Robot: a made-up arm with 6 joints.
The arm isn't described. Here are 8 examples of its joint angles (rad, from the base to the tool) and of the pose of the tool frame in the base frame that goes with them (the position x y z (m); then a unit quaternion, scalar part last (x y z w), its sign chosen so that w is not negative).
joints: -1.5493 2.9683 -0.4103 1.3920 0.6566 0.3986
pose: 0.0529 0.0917 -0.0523 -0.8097 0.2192 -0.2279 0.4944
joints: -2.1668 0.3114 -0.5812 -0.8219 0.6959 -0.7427
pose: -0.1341 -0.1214 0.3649 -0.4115 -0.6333 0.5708 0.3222
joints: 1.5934 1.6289 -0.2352 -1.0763 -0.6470 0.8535
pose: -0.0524 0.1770 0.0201 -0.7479 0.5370 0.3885 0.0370
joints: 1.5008 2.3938 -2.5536 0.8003 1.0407 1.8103
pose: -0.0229 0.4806 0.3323 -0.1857 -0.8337 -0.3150 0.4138
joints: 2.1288 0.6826 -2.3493 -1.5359 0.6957 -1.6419
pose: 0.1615 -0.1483 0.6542 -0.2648 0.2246 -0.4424 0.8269
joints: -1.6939 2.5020 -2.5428 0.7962 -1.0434 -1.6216
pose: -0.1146 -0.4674 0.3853 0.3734 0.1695 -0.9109 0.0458
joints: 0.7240 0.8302 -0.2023 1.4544 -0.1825 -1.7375
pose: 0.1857 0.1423 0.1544 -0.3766 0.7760 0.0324 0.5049
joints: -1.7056 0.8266 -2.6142 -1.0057 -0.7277 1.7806
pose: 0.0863 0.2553 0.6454 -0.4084 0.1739 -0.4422 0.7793
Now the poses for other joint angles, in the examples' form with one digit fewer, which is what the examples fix.
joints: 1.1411 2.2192 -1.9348 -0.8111 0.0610 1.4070
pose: 0.213 0.455 0.251 -0.198 0.761 0.460 0.412
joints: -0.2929 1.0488 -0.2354 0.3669 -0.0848 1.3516
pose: 0.225 -0.071 0.117 0.759 0.474 0.281 0.346
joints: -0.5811 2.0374 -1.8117 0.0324 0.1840 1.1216
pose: 0.398 -0.261 0.281 0.618 0.526 0.167 0.560
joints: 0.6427 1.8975 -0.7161 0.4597 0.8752 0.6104
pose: 0.146 0.148 0.014 -0.162 -0.957 -0.002 0.240
